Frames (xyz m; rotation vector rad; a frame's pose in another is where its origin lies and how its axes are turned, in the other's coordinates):
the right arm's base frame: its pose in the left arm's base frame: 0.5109 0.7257 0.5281 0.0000 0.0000 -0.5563
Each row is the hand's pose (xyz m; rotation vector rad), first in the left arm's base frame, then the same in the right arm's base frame.
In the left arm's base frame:
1: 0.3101 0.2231 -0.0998 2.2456 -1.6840 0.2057
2: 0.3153 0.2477 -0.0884 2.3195 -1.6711 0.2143
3: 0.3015 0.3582 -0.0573 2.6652 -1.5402 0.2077
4: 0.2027 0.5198 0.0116 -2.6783 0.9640 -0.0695
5: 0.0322 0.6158 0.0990 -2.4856 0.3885 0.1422
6: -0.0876 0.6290 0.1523 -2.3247 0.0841 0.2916
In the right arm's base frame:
1: 0.0949 -0.5328 -0.6279 2.6601 -1.0174 0.3301
2: 0.0863 -0.5092 -0.6165 2.7288 -0.9843 0.3195
3: 0.0162 -0.4227 -0.5854 3.0224 -0.7584 0.2264
4: -0.1530 -0.3376 -0.5165 -2.8385 0.1914 0.0490
5: -0.3485 -0.3461 -0.4291 -2.5301 -0.3131 0.3638
6: -0.4572 -0.3982 -0.3758 -2.3089 -0.5699 0.5638

